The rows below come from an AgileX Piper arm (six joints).
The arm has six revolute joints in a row. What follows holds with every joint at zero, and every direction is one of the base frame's.
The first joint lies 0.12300 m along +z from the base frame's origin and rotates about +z.
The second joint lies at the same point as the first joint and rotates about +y.
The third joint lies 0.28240 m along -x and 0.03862 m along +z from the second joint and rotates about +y.
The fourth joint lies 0.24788 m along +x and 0.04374 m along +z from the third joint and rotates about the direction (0.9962, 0, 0.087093).
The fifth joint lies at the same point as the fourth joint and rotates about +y.
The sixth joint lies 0.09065 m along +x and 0.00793 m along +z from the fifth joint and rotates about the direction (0.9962, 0, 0.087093).
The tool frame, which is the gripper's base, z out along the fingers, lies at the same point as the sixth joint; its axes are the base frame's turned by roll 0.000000, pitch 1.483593 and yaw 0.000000 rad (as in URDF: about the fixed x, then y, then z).
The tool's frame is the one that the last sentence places.
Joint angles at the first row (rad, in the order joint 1, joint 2, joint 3, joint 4, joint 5, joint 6):
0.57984 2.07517 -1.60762 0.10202 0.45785 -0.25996
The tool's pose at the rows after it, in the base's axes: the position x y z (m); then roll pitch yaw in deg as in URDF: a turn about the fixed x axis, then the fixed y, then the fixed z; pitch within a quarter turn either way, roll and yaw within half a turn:
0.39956 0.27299 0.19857 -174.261 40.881 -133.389
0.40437 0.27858 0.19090 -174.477 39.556 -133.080
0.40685 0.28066 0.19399 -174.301 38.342 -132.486
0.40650 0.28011 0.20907 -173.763 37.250 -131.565
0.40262 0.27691 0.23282 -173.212 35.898 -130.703
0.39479 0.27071 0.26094 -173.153 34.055 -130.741
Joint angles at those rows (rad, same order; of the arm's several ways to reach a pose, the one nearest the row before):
0.59065 2.13443 -1.66111 0.10290 0.46876 -0.25995
0.59450 2.17369 -1.70485 0.09928 0.49658 -0.25997
0.59531 2.18667 -1.74588 0.08985 0.54493 -0.25995
0.59532 2.17394 -1.78879 0.07541 0.61754 -0.25997
0.59531 2.14231 -1.83369 0.05871 0.71508 -0.25837
0.59532 2.09851 -1.87717 0.04087 0.83290 -0.24585

